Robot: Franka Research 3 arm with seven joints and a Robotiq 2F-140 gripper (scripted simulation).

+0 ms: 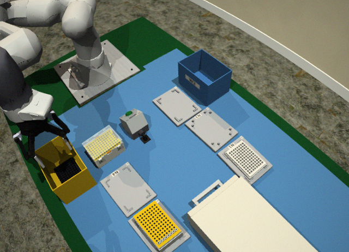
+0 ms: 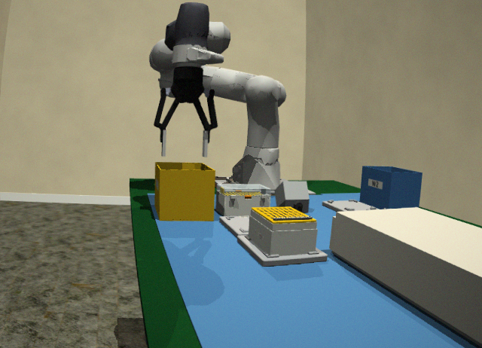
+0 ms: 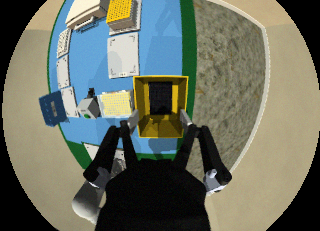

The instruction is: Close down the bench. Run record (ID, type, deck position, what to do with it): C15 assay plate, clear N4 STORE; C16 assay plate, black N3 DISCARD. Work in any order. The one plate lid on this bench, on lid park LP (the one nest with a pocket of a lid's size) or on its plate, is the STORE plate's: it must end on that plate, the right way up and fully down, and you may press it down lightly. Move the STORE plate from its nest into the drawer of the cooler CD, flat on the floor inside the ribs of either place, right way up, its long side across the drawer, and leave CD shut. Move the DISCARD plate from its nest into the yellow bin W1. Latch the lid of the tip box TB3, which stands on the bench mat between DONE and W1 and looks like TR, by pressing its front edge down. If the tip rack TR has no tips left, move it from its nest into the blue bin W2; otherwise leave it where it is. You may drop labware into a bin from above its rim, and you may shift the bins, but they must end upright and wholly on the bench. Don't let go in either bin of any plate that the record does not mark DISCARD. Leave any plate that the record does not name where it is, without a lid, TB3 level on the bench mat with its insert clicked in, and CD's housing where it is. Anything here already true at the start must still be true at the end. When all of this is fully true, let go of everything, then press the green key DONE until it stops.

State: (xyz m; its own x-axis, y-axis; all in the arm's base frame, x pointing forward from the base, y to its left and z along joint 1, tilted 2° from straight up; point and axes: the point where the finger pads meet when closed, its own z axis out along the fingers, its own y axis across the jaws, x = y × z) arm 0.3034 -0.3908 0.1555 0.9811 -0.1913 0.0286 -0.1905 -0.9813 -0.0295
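Right now the green DONE key is 300 mm to the left of my hand, 100 mm below it and 10 mm ahead of it. The rest, counted from my hand: black plate: 150 mm below; then yellow bin W1: 130 mm below; then tip box TB3: 150 mm to the left, 120 mm below, 30 mm ahead.
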